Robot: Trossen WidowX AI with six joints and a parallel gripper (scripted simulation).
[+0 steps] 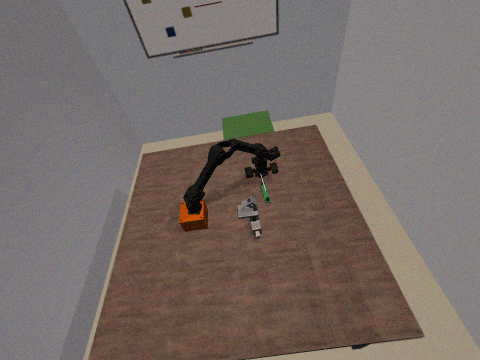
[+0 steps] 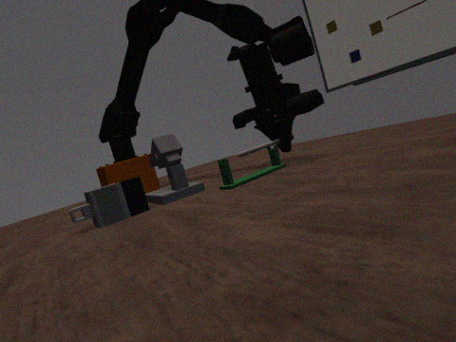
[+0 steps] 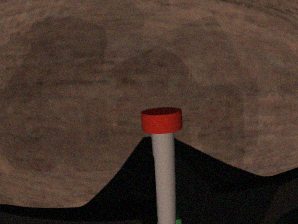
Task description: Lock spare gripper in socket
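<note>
Right now the green rack is 3 cm ahead of my gripper tip and 10 cm to the right of it. Also, from my gripper tip: grey mount 5 cm behind, 22 cm to the right, 3 cm above; spare gripper 2 cm behind, 34 cm to the right.
</note>
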